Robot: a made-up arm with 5 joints.
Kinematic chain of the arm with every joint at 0, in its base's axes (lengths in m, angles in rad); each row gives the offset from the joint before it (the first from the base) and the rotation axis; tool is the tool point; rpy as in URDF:
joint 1: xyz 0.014 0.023 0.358 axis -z
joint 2: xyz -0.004 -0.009 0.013 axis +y
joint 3: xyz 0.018 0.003 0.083 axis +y
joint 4: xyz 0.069 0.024 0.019 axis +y
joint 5: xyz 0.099 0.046 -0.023 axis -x
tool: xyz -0.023 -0.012 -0.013 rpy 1.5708 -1.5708 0
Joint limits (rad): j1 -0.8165..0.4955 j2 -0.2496..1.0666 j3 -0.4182..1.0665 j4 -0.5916..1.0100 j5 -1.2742..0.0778
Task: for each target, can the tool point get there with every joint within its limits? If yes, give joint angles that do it. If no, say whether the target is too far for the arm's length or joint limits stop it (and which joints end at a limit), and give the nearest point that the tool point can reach.
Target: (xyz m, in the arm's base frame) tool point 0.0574 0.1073 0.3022
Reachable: yes | joints -0.3752 0.7212 0.2647 0.6711 -0.6636
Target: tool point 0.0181 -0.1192 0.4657
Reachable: no: joint limits stop it (at a limit: joint 1, joint 2, joint 3, joint 4, joint 5) | nearest point 0.1220 0.0226 0.4550 | short by 0.176 m
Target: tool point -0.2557 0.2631 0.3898
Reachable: no: too far | nearest point -0.0431 0.0738 0.3573 | short by 0.287 m
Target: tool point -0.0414 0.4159 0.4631
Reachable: no: too far | nearest point 0.1035 0.2247 0.4485 | short by 0.240 m
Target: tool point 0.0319 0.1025 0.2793
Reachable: yes | joints -0.3991 0.6180 0.9376 -0.1012 -0.8733
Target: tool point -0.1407 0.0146 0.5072
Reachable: no: joint limits stop it (at a limit: joint 1, joint 2, joint 3, joint 4) | nearest point -0.0492 0.0560 0.3670 | short by 0.172 m
